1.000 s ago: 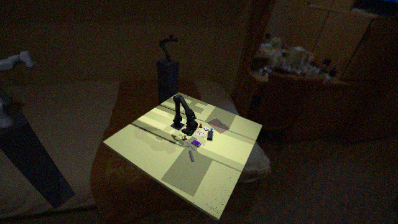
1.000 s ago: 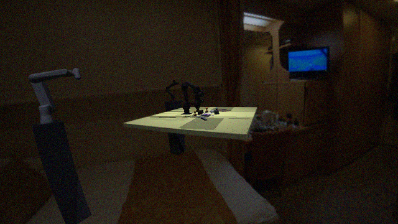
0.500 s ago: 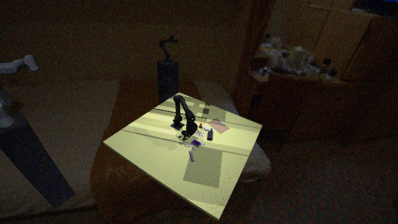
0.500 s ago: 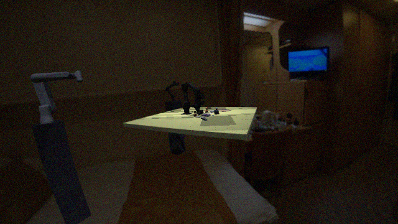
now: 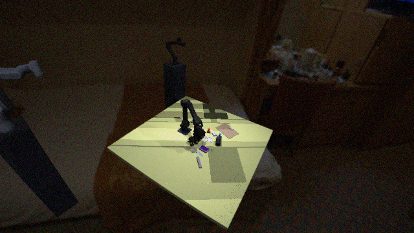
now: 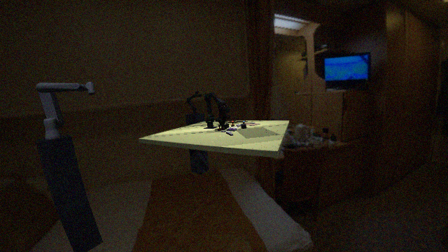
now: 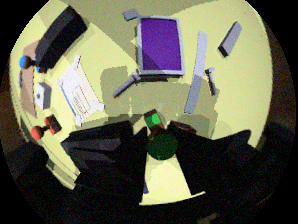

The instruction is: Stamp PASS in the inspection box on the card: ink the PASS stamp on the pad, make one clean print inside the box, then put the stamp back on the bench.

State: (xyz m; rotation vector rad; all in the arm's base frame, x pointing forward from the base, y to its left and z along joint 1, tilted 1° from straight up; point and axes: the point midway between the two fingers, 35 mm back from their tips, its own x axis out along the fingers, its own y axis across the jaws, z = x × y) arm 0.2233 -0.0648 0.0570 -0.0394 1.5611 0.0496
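My gripper tip is 1 cm above the green-topped stamp. The rest, counted from my gripper tip: white card: 5 cm ahead, 14 cm to the left, 3 cm below; then purple ink pad: 11 cm ahead, 1 cm to the right, 2 cm below; then long black block: 3 cm behind, 11 cm to the left, 1 cm below.
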